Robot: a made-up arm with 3 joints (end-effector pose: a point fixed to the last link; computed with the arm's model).
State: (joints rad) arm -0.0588 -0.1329 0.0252
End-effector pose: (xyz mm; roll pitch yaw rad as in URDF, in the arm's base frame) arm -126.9 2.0 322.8 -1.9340 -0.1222 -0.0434
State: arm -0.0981 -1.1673 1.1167
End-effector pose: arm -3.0 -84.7 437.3 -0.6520 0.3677 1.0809
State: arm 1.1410 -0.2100 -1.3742
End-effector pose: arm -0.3 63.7 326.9 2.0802 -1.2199 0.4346
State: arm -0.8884 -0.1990 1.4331
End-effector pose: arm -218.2 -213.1 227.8 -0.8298 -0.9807 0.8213
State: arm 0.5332 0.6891 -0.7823
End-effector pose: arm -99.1 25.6 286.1 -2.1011 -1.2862 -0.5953
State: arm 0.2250 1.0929 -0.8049
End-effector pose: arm -116.3 -11.0 261.3 -0.7190 -1.0961 -1.7725
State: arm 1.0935 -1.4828 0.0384
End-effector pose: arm 37.3 131.3 258.6 2.8916 0.4232 -1.1927
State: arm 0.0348 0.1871 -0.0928
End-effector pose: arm -141.6 13.2 293.1 -2.0267 -0.4675 -0.1355
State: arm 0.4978 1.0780 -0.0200
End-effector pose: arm -171.2 10.0 191.8 3.1401 -1.0957 1.0571
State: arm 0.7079 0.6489 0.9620
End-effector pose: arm -271.7 -15.4 245.6 -2.6159 0.0115 1.1471
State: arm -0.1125 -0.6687 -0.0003
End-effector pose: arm -60.2 -7.6 344.1 -1.9126 0.4104 -0.0142
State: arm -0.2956 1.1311 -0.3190
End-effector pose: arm -146.6 -0.5 202.5 -0.7692 -0.9427 -1.4131
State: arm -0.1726 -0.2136 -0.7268
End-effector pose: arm -40.1 -37.3 286.1 -2.1369 -0.1534 -0.6903
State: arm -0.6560 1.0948 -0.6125
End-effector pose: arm -126.9 -34.0 207.7 -0.8122 -0.3607 -1.5661
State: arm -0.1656 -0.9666 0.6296
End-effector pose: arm -43.2 -50.8 404.4 -1.1476 0.5278 0.7084
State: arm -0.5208 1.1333 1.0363
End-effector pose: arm -245.5 1.3 78.4 -2.7416 -1.2461 1.3645
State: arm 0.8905 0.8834 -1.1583
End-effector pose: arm -90.9 43.0 313.1 0.3944 -1.4026 3.1235
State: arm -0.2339 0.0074 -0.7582
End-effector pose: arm -54.2 -45.6 281.5 -1.9498 -0.2775 -0.8049
